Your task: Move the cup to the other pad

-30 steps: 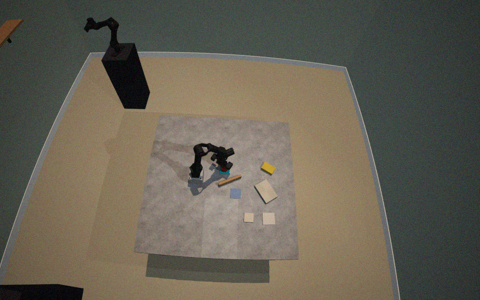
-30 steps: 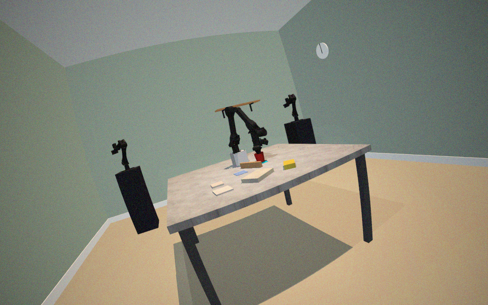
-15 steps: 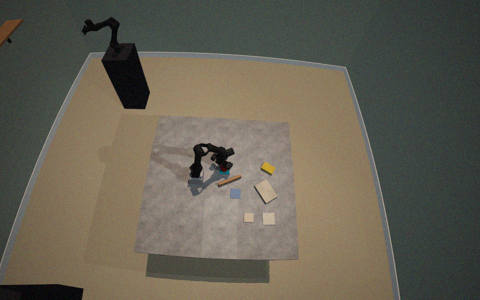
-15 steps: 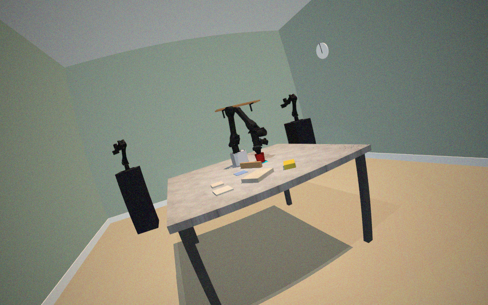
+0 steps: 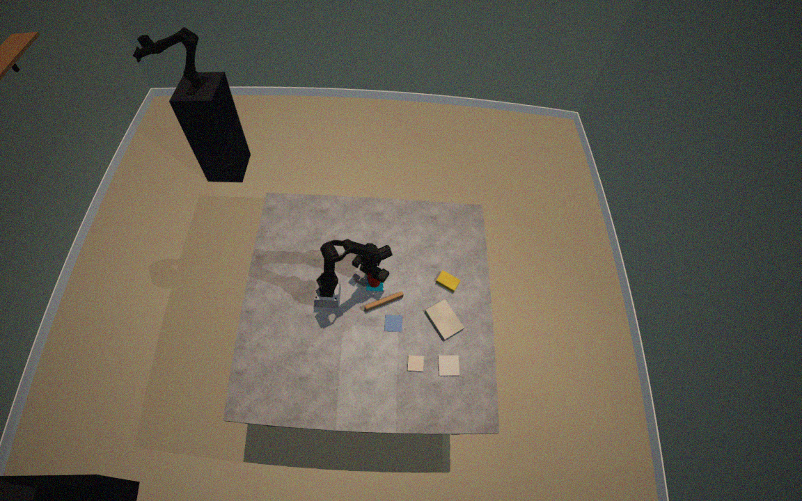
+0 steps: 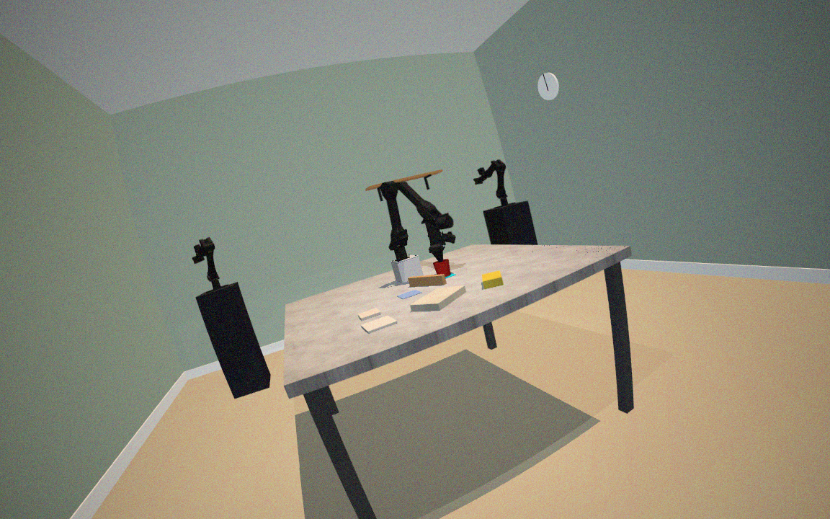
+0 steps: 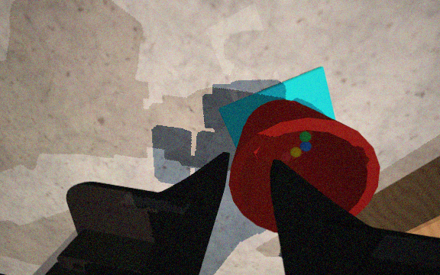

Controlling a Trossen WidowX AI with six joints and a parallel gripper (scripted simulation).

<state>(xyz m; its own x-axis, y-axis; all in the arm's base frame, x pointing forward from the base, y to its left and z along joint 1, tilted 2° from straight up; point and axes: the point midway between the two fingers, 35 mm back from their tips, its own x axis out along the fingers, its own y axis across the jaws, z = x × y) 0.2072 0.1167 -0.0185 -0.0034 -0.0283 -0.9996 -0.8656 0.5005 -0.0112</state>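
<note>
Now: the red cup 20 mm ahead of my gripper tip, 10 mm to the right of it and 20 mm below it. Round my gripper tip: cyan pad 30 mm ahead, 20 mm to the right, 70 mm below; blue pad 130 mm ahead, 230 mm to the right, 70 mm below; wooden bar 80 mm ahead, 120 mm to the right, 50 mm below.
</note>
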